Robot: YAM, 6 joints.
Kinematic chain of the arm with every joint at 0, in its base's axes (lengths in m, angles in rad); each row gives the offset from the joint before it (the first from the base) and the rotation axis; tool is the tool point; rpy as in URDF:
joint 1: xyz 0 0 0.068 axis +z
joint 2: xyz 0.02 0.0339 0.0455 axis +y
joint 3: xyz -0.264 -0.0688 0 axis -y
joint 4: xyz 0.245 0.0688 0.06 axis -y
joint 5: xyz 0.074 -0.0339 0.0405 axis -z
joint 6: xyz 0.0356 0 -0.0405 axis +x
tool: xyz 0 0 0 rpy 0 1.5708 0
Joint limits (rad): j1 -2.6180..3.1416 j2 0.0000..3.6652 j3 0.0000..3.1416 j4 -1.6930..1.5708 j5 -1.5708..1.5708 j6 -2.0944..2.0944
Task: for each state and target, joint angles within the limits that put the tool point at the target. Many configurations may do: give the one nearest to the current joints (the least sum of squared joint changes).
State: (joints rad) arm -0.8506 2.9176 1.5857 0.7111 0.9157 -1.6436
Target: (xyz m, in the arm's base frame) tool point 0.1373 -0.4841 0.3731
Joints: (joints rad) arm -1.2368 2.1780 1.9046 0.8448 0.9518 -1.6436
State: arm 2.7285 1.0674 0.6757 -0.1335 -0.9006 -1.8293
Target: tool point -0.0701 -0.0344 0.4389
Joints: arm 3.1416 0.5532 0.9893 -0.0824 -1.3104 -1.8293
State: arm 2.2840 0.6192 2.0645 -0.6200 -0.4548 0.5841
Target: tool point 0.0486 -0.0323 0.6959
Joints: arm 2.6669 1.0843 2.4331 -0.2549 -0.1840 0.5841
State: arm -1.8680 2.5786 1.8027 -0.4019 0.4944 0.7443
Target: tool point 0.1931 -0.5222 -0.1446
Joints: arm -1.1955 3.2512 2.3908 -0.0149 0.3358 0.7443
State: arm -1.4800 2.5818 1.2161 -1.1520 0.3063 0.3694
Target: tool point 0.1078 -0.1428 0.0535
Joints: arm -0.8877 2.2683 0.8411 -1.4503 0.1845 0.3694
